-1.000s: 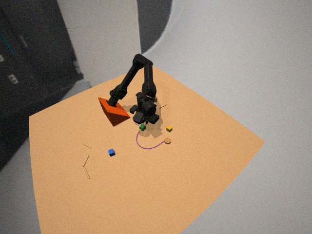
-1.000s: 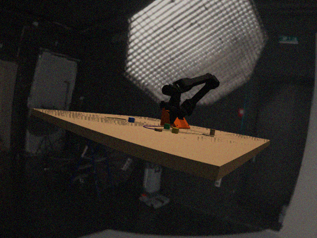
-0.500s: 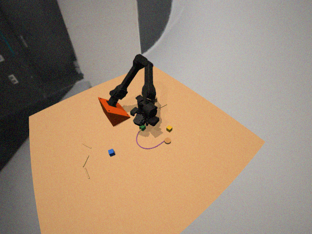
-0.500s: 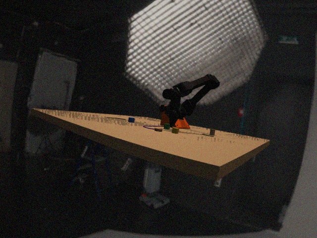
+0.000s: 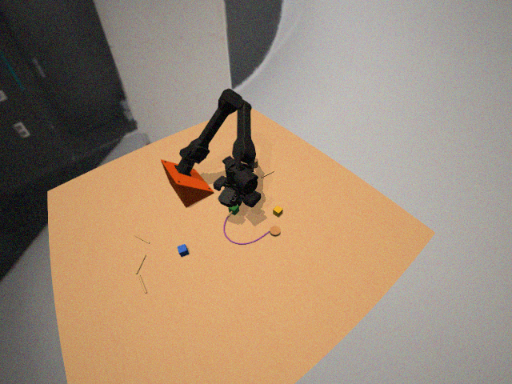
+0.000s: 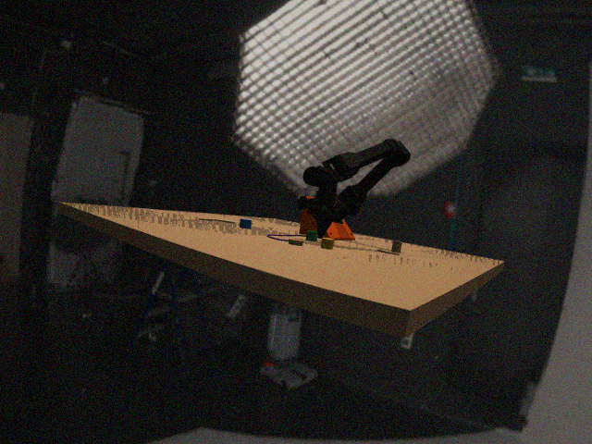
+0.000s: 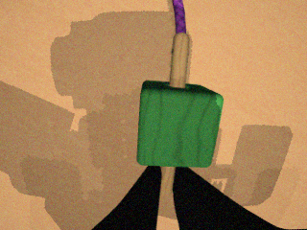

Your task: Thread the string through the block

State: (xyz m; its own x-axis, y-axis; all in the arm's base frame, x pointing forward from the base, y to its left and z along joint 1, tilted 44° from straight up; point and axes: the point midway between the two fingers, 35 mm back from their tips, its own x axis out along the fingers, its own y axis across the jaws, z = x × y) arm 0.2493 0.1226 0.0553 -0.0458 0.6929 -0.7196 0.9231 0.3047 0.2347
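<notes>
Now: the green cube 30 mm to the right of my gripper tip and 10 mm ahead of it. Also, from my gripper tip: thin wooden stick (40 mm to the right, 20 mm ahead); then yellow cube (120 mm ahead, 110 mm to the left); then round wooden button (180 mm ahead, 50 mm to the left).
</notes>
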